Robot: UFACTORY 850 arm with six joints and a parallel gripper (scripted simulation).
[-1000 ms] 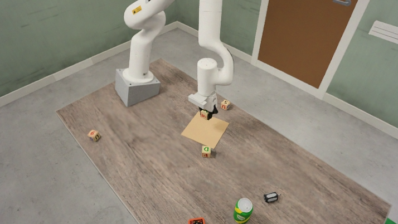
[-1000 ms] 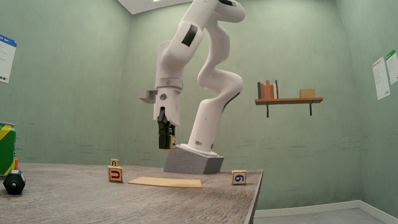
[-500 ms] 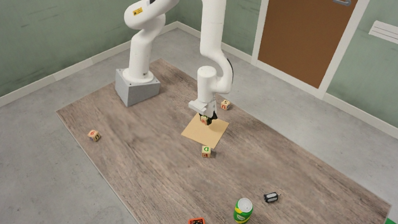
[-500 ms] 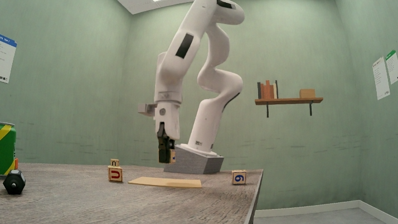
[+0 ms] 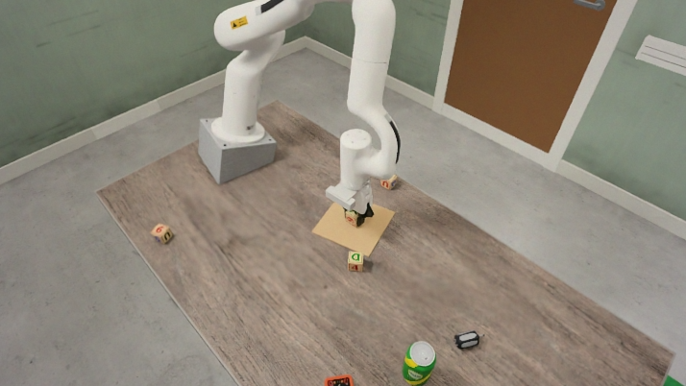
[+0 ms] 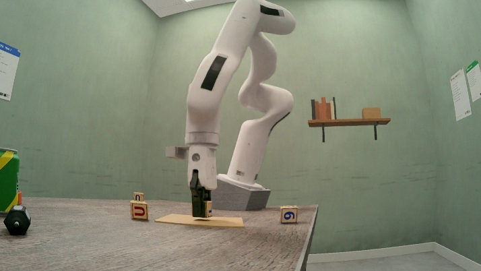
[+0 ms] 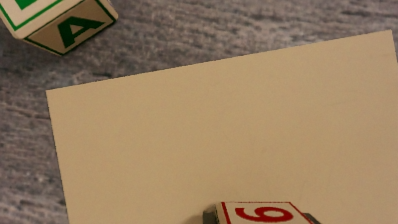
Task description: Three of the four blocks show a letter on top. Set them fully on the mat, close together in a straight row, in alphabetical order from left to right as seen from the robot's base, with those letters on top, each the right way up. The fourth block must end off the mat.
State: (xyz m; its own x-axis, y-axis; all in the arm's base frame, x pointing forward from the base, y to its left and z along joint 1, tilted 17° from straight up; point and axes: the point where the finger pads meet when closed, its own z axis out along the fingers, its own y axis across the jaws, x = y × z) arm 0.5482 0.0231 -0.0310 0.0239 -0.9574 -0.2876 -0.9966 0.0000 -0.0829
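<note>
Right now the tan mat is 3 cm below my hand. Round my hand: D block 12 cm to the right, 11 cm ahead, 1 cm below; black object 48 cm ahead, 12 cm to the right, 2 cm below; green can 42 cm ahead, 27 cm to the right, 3 cm above.
</note>
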